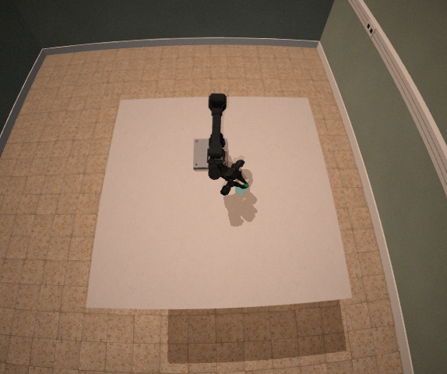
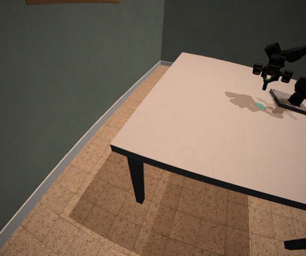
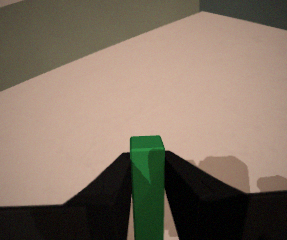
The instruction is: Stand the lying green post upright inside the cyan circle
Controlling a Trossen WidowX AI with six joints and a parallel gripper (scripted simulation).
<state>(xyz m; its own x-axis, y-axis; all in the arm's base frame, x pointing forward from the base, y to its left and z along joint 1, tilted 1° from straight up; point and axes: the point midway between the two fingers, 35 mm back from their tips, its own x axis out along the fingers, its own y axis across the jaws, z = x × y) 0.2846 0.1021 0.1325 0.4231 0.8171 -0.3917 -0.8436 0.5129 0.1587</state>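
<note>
My gripper is now 30 mm past the cyan circle, 10 mm to the right of it and 160 mm above it. Also, from my hand: green post: 10 mm ahead, 20 mm to the left, 30 mm below.
</note>
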